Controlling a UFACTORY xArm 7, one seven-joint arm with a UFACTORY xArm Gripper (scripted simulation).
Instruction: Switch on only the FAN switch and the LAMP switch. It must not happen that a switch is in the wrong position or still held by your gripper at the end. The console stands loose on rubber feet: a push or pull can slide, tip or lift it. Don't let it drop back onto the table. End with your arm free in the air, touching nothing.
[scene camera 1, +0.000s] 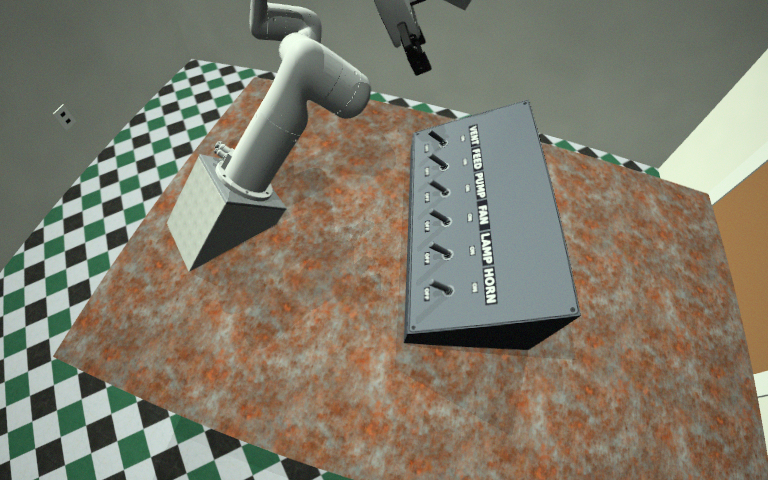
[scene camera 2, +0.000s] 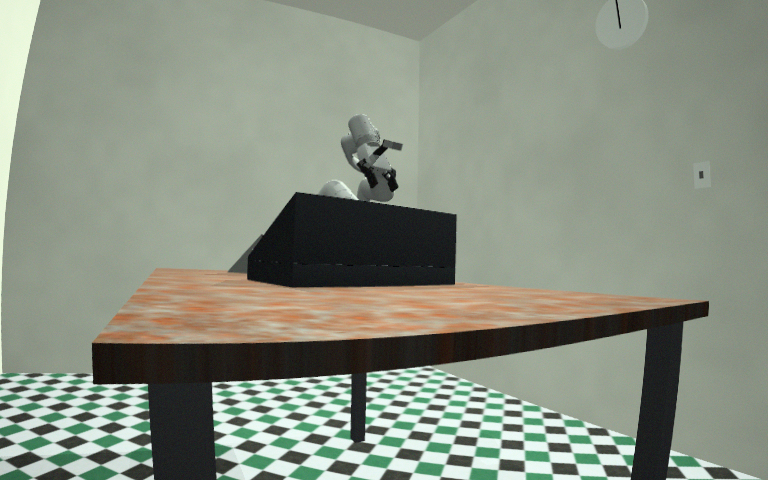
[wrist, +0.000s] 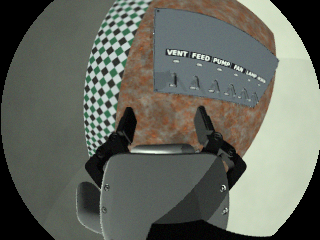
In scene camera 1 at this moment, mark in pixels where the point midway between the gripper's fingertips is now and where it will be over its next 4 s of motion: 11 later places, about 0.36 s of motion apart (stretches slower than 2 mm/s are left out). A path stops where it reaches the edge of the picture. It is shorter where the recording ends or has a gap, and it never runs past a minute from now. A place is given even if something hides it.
My gripper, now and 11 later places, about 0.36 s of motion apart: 421, 58; 419, 70; 418, 77; 418, 80; 417, 86; 417, 89; 419, 89; 438, 75; 475, 62; 502, 61; 508, 69; 511, 84
